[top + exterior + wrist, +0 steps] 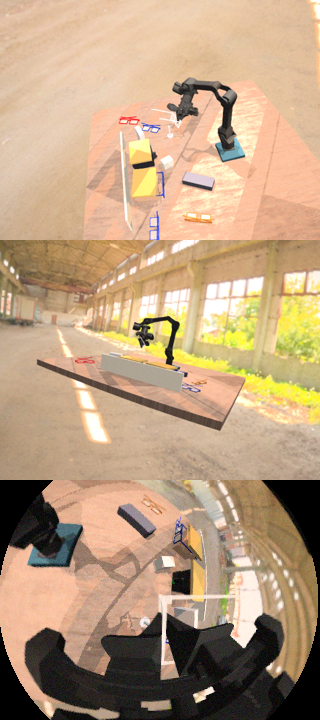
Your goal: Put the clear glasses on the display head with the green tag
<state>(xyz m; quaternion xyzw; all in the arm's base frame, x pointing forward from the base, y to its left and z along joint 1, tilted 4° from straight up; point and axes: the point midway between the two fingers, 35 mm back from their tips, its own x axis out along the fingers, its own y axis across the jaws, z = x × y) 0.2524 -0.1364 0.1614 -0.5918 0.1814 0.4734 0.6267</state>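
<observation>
Right now my gripper tip is 90 mm short of the white cube, 170 mm to the right of it and 130 mm above it. Also, from my gripper tip: dark grey box: 60 mm behind, 320 mm to the left, 140 mm below; then yellow head: 180 mm ahead, 350 mm to the left, 100 mm below; then white peg: 60 mm ahead, 60 mm to the right, 130 mm below.
</observation>
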